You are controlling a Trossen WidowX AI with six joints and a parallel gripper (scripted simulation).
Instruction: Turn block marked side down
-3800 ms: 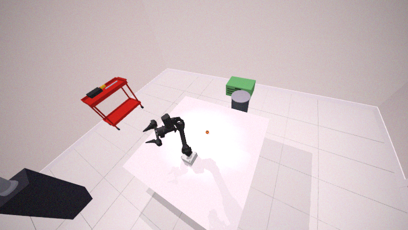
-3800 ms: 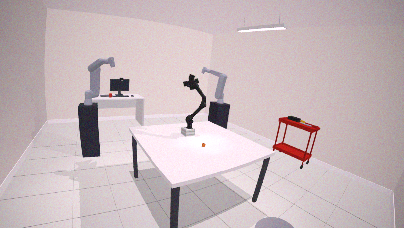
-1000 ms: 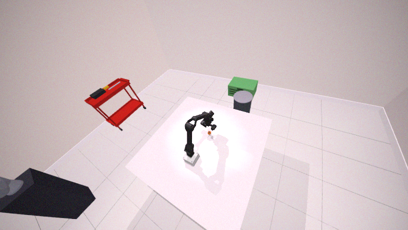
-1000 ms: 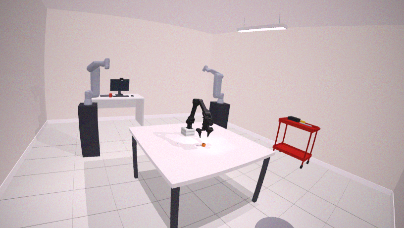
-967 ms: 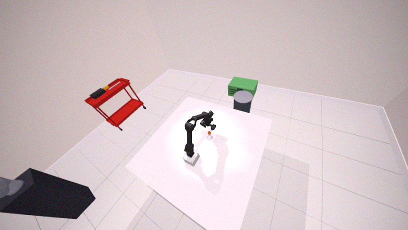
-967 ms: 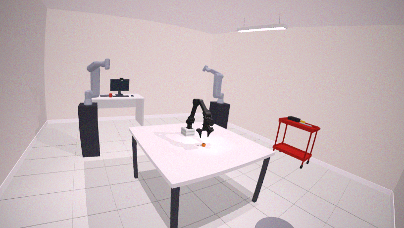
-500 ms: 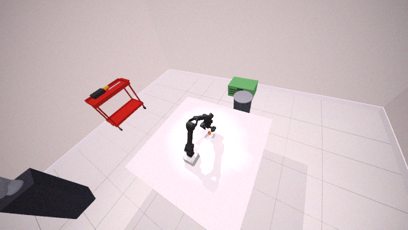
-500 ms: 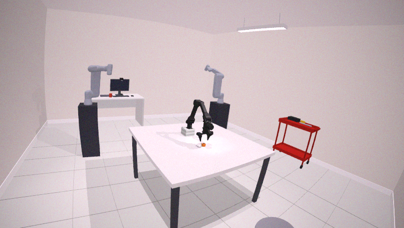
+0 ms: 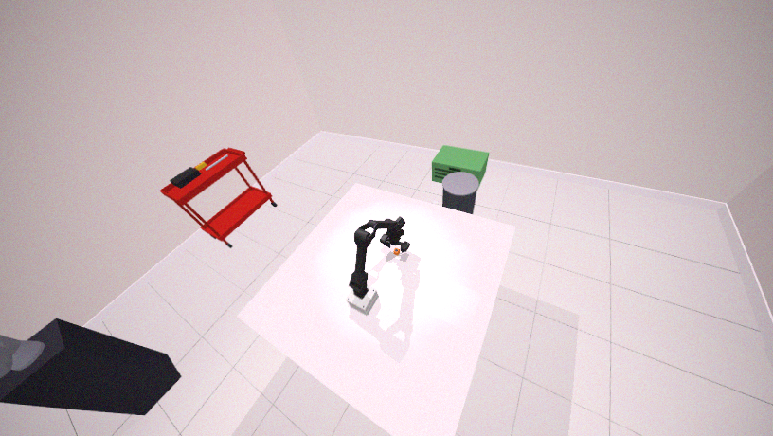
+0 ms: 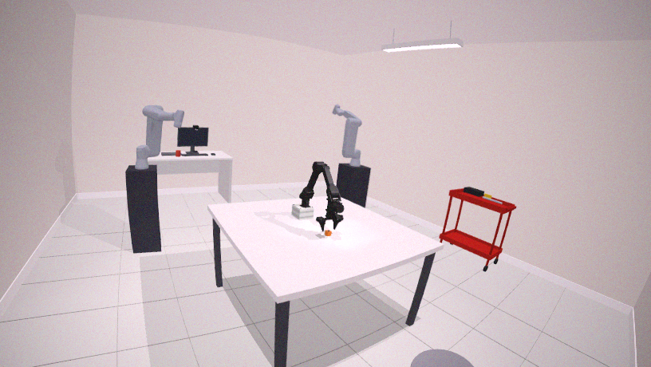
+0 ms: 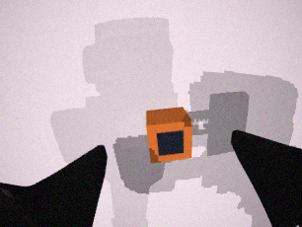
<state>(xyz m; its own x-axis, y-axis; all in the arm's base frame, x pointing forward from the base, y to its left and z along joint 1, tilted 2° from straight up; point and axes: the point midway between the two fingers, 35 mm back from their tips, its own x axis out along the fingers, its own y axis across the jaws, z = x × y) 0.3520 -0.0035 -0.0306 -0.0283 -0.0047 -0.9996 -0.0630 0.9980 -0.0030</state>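
Now: the orange block 1 cm below my gripper tip.
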